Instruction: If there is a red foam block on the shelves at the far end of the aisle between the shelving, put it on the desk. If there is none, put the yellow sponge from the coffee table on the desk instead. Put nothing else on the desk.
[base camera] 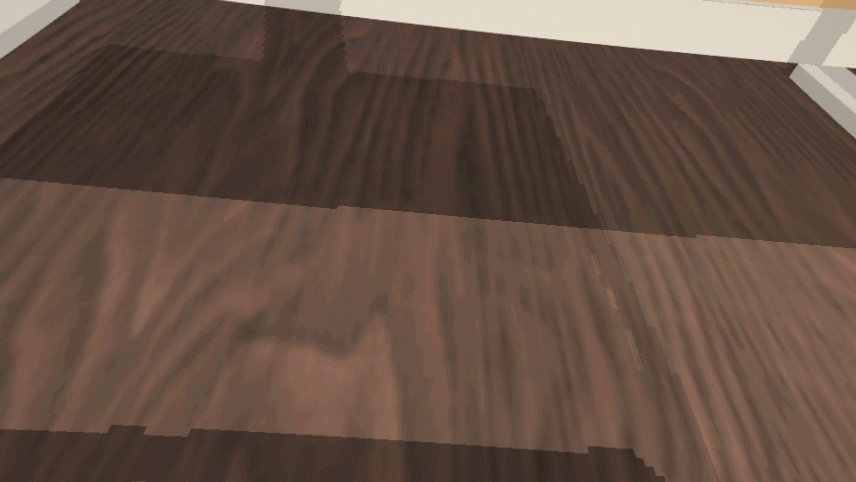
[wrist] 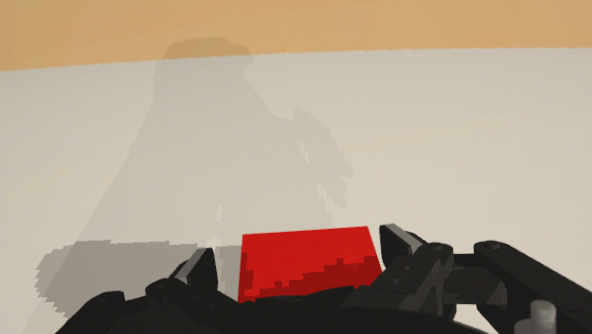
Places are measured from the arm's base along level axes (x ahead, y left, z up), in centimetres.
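Pixels of known places: gripper, fingertip midpoint: point(wrist: 298, 254).
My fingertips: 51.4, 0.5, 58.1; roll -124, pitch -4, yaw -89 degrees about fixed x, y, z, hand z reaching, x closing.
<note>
Behind a point stands the place of what it marks, as x, y, z.
A red foam block point(wrist: 310, 250) @[50.3, 0.0, 59.8] lies on a pale, flat top, apparently the desk point(wrist: 450, 140) @[64.7, -15.2, 55.3], at the lower middle of the wrist view. My gripper point(wrist: 298, 254) @[51.4, 0.5, 58.1] is open, with one finger on each side of the block. A narrow gap shows between the block and each finger, wider on the left. The near part of the block is hidden behind the gripper's body. The block and the gripper do not show in the base camera view. The yellow sponge and the shelves do not show in either view.
In the base camera view, dark wood floor point(base camera: 419, 269) @[39.6, -1.9, -39.7] runs to a pale upright panel point(base camera: 509, 26) @[96.3, -16.6, -38.3]. A light grey bar stands at the upper left point(base camera: 38, 23) @[78.9, 51.9, -38.7], another light bar point(base camera: 829, 98) @[79.1, -64.5, -38.0] at the upper right. An orange-tan surface point(wrist: 350, 25) @[97.7, -12.6, 58.1] lies beyond the pale top's edge.
</note>
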